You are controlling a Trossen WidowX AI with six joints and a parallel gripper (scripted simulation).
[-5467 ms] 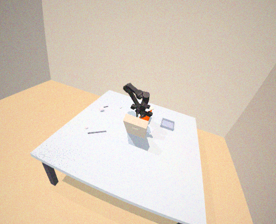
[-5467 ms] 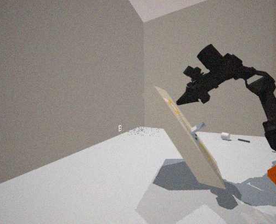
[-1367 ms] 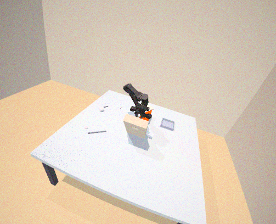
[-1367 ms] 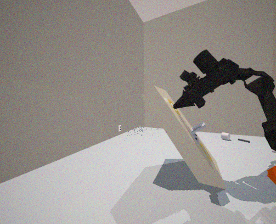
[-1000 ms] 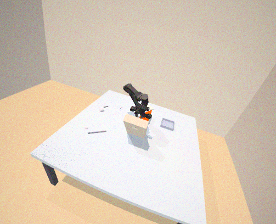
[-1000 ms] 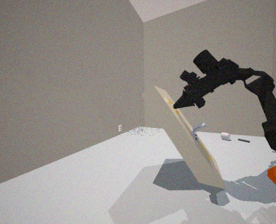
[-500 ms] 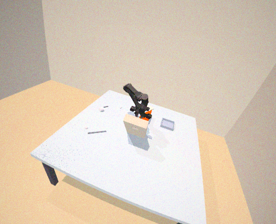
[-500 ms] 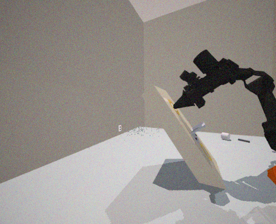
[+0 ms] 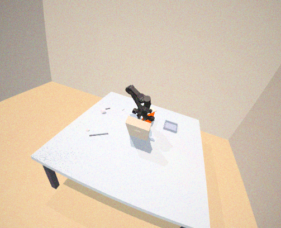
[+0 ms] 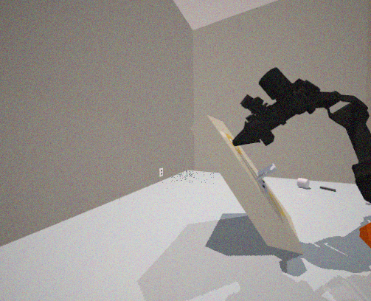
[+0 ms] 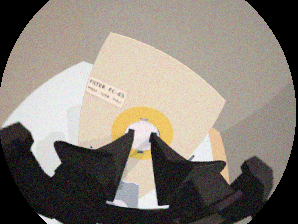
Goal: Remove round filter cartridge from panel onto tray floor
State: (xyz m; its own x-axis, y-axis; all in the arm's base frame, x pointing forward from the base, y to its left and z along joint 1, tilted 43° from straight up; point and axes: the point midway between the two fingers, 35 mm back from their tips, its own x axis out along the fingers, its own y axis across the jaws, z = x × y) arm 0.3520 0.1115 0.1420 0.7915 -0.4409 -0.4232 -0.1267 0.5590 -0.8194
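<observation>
The round filter cartridge lies 1 cm below my gripper tip and 1 cm ahead of it. From my gripper tip the other things lie so: beige service panel: 8 cm below, 4 cm behind; grey tray: 43 cm behind, 30 cm to the left, 23 cm below.
</observation>
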